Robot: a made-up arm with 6 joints.
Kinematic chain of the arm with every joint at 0, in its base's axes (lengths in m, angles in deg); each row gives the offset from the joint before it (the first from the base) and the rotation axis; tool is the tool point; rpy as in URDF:
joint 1: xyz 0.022 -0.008 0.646 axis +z
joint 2: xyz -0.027 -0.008 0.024 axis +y
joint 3: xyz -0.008 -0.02 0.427 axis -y
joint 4: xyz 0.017 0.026 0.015 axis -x
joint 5: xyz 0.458 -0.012 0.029 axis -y
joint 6: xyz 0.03 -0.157 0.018 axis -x
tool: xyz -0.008 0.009 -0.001 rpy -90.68 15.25 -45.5
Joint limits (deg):
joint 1: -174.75..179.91
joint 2: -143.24..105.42
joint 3: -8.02..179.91
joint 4: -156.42..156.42
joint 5: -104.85..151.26
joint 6: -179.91..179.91
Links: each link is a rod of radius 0.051 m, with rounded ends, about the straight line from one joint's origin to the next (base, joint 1, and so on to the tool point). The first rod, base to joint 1, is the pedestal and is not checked.
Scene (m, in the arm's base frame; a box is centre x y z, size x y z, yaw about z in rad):
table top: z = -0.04
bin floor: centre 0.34 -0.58 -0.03 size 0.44 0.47 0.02 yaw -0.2
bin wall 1: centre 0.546 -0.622 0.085 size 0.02 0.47 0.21 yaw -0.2
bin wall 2: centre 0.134 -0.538 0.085 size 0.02 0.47 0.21 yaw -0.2
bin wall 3: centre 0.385 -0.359 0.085 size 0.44 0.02 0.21 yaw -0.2
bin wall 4: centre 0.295 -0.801 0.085 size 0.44 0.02 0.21 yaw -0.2
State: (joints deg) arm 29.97 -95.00 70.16 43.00 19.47 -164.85
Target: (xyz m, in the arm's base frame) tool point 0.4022 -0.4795 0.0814
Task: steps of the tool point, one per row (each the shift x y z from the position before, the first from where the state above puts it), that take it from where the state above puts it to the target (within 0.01 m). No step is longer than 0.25 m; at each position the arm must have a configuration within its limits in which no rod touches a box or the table.
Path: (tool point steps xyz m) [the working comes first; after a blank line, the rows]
Joints at the target: 117.41 -102.60 131.95 32.53 26.41 -164.48
Straight joint move there: touches bin wall 2, bin wall 4.

1: 0.1546 -0.1522 -0.0573
2: 0.1908 -0.0998 -0.0531
3: 0.2081 -0.0389 -0.0472
4: 0.2046 0.0235 -0.0391
5: 0.1817 0.0806 -0.0295
6: 0.1421 0.1257 -0.0186
7: 0.0915 0.1547 -0.0066
8: 0.0073 -0.0135 -0.0808
9: 0.0000 -0.0001 -0.0829
10: -0.0073 0.0135 -0.0821

